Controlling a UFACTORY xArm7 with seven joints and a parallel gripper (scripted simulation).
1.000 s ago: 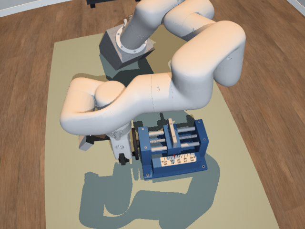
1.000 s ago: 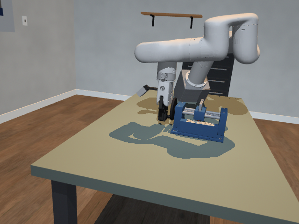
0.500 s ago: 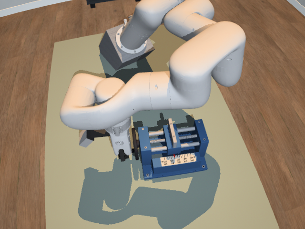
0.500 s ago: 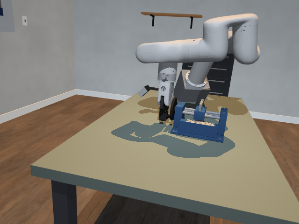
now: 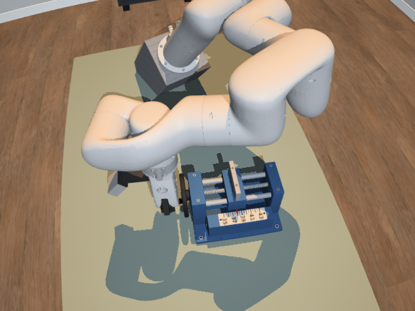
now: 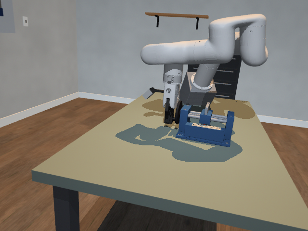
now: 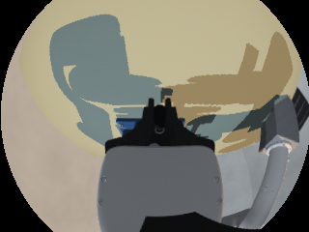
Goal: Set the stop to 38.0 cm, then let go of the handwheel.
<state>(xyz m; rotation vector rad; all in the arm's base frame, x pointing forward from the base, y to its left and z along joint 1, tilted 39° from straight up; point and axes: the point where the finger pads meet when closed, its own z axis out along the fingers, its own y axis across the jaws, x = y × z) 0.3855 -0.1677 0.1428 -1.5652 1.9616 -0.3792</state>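
My gripper is now 10 mm short of the handwheel, 20 mm to the right of it and 10 mm below it. The rest, counted from my hand: stop plate (40 mm ahead, 140 mm to the left, 50 mm above).
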